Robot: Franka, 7 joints.
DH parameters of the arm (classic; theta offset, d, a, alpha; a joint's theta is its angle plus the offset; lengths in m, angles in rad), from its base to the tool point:
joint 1: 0 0.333 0 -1.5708
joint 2: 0 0 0 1.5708
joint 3: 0 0.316 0.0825 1.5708
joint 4: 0 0 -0.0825 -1.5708
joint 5: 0 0.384 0 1.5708
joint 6: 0 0 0.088 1.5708
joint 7: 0 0.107 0 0
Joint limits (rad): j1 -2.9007..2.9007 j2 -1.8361..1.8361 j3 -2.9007..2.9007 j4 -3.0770..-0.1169 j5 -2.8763..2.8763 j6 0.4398..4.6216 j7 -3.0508..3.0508
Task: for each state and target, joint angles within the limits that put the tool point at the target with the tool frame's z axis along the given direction. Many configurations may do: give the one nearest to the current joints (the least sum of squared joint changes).
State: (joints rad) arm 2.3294 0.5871 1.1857 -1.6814 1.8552 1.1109 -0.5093
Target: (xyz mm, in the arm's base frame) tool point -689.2 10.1 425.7 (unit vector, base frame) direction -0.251 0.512 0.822
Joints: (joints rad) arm 2.2452 1.2249 1.3127 -1.7150 2.5266 1.1798 -0.5093
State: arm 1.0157 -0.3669 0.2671 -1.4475 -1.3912 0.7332 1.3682
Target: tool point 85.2 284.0 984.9 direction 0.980 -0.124 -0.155
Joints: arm 1.2275 -0.3765 0.2614 -1.2943 -1.3838 1.4006 1.3682
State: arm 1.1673 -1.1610 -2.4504 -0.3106 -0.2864 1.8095 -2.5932
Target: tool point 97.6 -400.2 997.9 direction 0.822 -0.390 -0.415
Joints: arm 1.4263 -0.4210 -2.0713 -0.1176 0.0549 1.4154 -2.5932
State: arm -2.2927 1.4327 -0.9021 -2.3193 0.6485 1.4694 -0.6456
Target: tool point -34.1 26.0 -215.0 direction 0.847 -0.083 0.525
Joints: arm -2.8846 1.8361 -0.1210 -1.8335 0.2613 1.4870 -0.6456
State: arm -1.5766 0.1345 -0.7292 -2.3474 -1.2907 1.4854 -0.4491
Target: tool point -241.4 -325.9 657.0 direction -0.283 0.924 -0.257
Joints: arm -1.4477 -0.1857 -0.4011 -1.7888 -1.1256 0.6384 -0.4491
